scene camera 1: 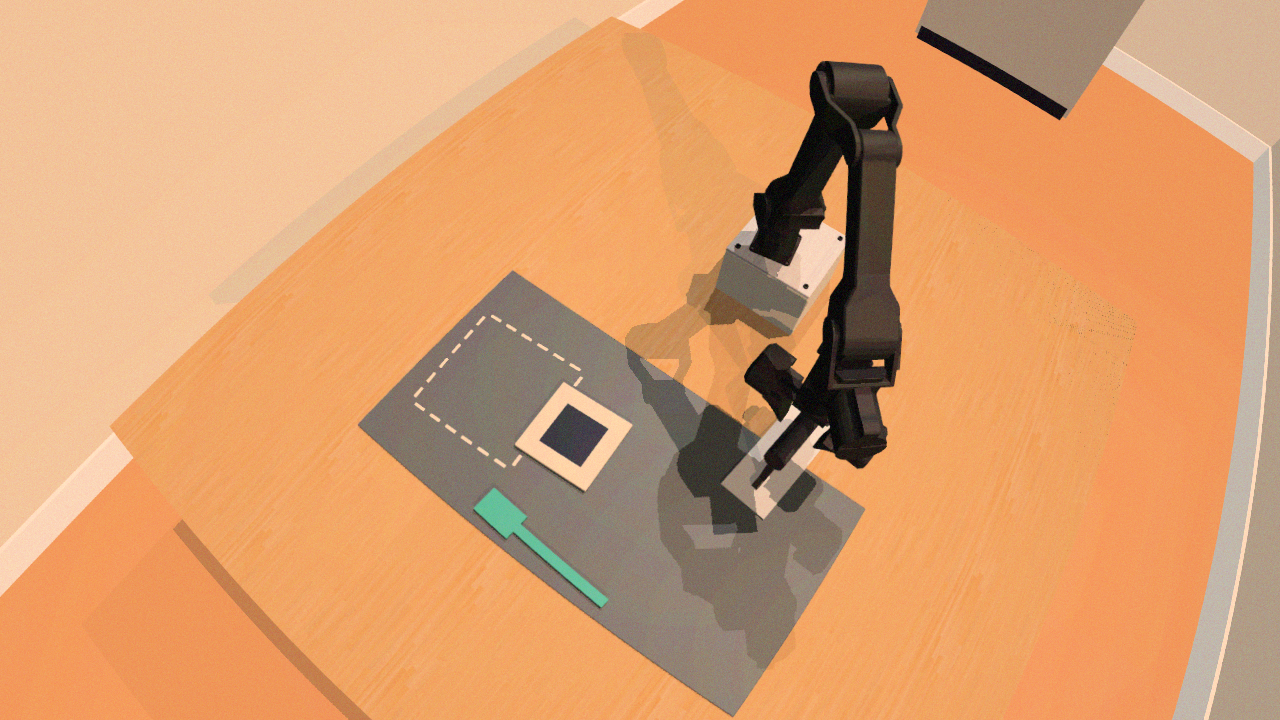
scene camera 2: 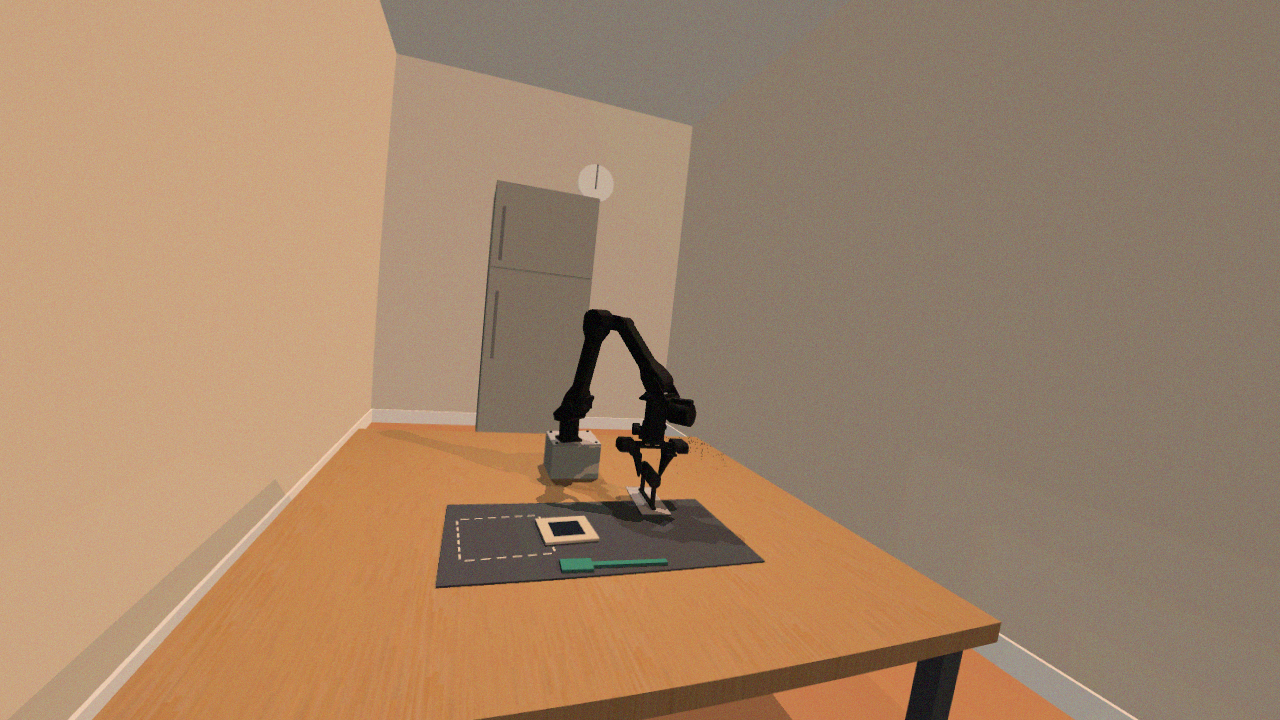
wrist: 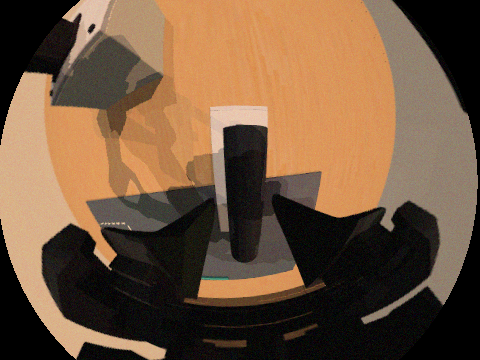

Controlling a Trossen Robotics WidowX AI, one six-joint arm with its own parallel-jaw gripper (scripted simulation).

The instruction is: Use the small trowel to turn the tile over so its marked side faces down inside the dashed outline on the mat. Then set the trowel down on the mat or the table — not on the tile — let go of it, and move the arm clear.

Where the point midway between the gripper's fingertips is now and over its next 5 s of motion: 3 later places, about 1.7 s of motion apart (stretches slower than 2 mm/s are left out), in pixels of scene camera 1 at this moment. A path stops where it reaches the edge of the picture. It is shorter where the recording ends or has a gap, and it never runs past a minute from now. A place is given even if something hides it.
The gripper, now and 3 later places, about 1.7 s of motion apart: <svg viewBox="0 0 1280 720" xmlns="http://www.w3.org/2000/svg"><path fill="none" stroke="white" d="M798 432L802 430L804 420L799 431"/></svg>
